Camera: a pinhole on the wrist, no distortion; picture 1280 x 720 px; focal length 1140.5 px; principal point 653.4 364.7 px. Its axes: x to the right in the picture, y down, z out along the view. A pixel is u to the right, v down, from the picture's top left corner.
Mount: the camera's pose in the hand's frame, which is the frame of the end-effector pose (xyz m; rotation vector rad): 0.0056 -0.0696 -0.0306 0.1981 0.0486 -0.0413
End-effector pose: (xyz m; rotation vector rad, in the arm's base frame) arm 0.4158 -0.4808 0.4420 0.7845 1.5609 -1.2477
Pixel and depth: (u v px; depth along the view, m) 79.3 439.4 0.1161
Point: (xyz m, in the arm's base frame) 0.3820 -0.5838 0.5130
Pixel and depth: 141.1 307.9 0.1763
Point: 0.3799 -0.6443 0.5388
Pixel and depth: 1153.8 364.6 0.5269
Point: 0.2977 -1.0043 0.2508
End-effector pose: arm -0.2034 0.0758 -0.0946 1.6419 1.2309 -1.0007
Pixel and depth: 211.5 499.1 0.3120
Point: -0.3445 -0.2090 -0.1129
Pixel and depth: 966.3 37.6 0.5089
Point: -0.5295 -0.2233 -0.4379
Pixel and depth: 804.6 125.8 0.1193
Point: -0.3224 0.0289 -0.1635
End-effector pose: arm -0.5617 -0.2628 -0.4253 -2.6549 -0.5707 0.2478
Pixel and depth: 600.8 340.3 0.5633
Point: -0.7579 0.0835 -0.8111
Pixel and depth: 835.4 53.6 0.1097
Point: -0.5985 -0.1258 -0.4386
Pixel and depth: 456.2 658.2 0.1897
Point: -0.6394 -0.1623 -0.5487
